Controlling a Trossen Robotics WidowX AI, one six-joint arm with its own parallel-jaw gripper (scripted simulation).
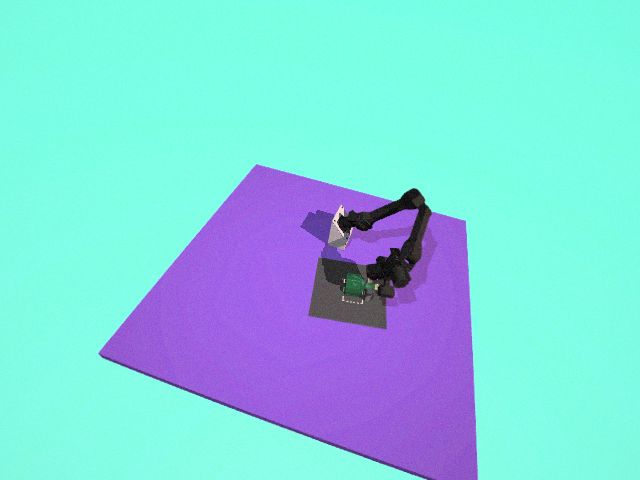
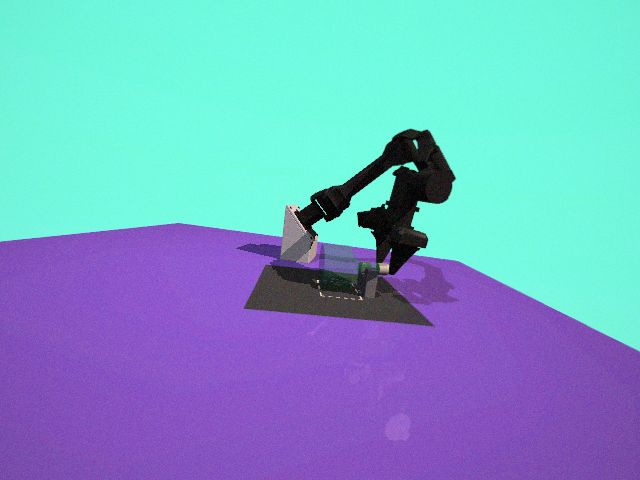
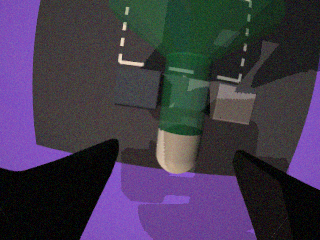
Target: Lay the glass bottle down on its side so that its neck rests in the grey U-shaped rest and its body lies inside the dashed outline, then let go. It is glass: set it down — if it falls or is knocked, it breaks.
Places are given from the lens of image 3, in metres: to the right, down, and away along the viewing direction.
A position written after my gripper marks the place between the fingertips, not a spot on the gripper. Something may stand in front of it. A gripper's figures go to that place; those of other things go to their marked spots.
my gripper [image 3: 177, 151]: 0.01, 0.02, 0.09
green glass bottle [image 3: 190, 44]: 0.01, -0.03, 0.07
dark grey mat [image 3: 75, 57]: -0.08, -0.06, 0.13
The marked spots on the dark grey mat and the green glass bottle are 0.12 m apart.
